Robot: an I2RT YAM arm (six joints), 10 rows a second.
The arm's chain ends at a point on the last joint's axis. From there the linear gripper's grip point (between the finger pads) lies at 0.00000 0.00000 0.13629 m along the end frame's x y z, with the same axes.
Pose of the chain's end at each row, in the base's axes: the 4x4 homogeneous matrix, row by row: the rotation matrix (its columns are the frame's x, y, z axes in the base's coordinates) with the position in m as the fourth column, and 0 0 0 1 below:
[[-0.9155 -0.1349 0.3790 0.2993], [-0.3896 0.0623 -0.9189 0.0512], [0.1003 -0.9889 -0.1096 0.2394], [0 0 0 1]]
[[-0.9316 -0.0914 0.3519 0.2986], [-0.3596 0.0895 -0.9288 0.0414], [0.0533 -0.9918 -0.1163 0.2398], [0 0 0 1]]
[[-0.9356 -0.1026 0.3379 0.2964], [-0.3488 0.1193 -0.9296 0.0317], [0.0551 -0.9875 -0.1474 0.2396], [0 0 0 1]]
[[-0.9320 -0.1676 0.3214 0.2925], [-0.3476 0.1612 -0.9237 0.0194], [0.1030 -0.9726 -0.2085 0.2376], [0 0 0 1]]
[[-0.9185 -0.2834 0.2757 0.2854], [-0.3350 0.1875 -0.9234 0.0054], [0.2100 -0.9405 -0.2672 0.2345], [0 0 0 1]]
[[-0.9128 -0.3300 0.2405 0.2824], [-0.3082 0.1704 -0.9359 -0.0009], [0.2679 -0.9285 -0.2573 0.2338], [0 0 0 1]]
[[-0.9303 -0.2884 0.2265 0.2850], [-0.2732 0.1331 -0.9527 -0.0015], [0.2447 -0.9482 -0.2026 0.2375], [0 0 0 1]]
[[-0.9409 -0.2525 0.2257 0.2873], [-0.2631 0.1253 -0.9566 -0.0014], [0.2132 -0.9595 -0.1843 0.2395], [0 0 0 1]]
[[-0.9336 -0.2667 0.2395 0.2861], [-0.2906 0.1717 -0.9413 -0.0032], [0.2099 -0.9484 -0.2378 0.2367], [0 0 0 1]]
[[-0.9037 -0.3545 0.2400 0.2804], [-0.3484 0.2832 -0.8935 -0.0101], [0.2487 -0.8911 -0.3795 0.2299], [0 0 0 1]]
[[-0.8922 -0.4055 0.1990 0.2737], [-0.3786 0.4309 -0.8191 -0.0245], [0.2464 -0.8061 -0.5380 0.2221], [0 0 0 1]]
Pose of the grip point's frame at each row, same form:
[[-0.9155 -0.1349 0.3790 0.3510], [-0.3896 0.0623 -0.9189 -0.0740], [0.1003 -0.9889 -0.1096 0.2245], [0 0 0 1]]
[[-0.9316 -0.0914 0.3519 0.3466], [-0.3596 0.0895 -0.9288 -0.0852], [0.0533 -0.9918 -0.1163 0.2239], [0 0 0 1]]
[[-0.9356 -0.1026 0.3379 0.3425], [-0.3488 0.1193 -0.9296 -0.0950], [0.0551 -0.9875 -0.1474 0.2195], [0 0 0 1]]
[[-0.9320 -0.1676 0.3214 0.3363], [-0.3476 0.1612 -0.9237 -0.1065], [0.1030 -0.9726 -0.2085 0.2092], [0 0 0 1]]
[[-0.9185 -0.2834 0.2757 0.3230], [-0.3350 0.1875 -0.9234 -0.1205], [0.2100 -0.9405 -0.2672 0.1981], [0 0 0 1]]
[[-0.9128 -0.3300 0.2405 0.3152], [-0.3082 0.1704 -0.9359 -0.1285], [0.2679 -0.9285 -0.2573 0.1987], [0 0 0 1]]
[[-0.9303 -0.2884 0.2265 0.3159], [-0.2732 0.1331 -0.9527 -0.1313], [0.2447 -0.9482 -0.2026 0.2099], [0 0 0 1]]
[[-0.9409 -0.2525 0.2257 0.3181], [-0.2631 0.1253 -0.9566 -0.1318], [0.2132 -0.9595 -0.1843 0.2144], [0 0 0 1]]
[[-0.9336 -0.2667 0.2395 0.3187], [-0.2906 0.1717 -0.9413 -0.1315], [0.2099 -0.9484 -0.2378 0.2043], [0 0 0 1]]
[[-0.9037 -0.3545 0.2400 0.3131], [-0.3484 0.2832 -0.8935 -0.1319], [0.2487 -0.8911 -0.3795 0.1782], [0 0 0 1]]
[[-0.8922 -0.4055 0.1990 0.3008], [-0.3786 0.4309 -0.8191 -0.1361], [0.2464 -0.8061 -0.5380 0.1488], [0 0 0 1]]

